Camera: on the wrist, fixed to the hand. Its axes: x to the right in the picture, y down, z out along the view.
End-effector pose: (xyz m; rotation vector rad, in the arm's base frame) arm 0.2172 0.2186 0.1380 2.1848 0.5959 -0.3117
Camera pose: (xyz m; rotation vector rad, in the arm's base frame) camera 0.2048 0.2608 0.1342 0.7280 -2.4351 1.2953
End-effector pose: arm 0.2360 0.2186 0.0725 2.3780 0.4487 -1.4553
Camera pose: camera 0.2485 0.2605 0.0787 0.4584 -1.9374 0.4327
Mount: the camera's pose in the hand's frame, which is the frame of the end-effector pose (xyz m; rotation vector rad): 0.0040 -0.0318 -0.0303 -0.0687 0.1160 3.0922
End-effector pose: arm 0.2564 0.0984 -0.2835 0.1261 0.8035 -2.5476
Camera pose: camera 0.2368 0.1368 -0.2928 0.6627 -0.0201 0.4477
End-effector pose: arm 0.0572 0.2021 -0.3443 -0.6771 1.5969 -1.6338
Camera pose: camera 0.0261 0.2154 -0.3160 1.4542 0.7051 0.8270
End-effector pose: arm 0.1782 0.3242 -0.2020 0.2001 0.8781 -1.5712
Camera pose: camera 0.1377 0.3384 -0.2122 0.8853 -0.0890 1.3729
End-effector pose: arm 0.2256 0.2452 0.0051 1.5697 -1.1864 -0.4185
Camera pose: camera 0.2654 0.2557 -0.0106 -1.3474 -1.7851 1.5044
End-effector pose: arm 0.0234 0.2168 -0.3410 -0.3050 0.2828 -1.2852
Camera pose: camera -0.0152 0.2030 -0.3572 0.3065 0.4316 1.7665
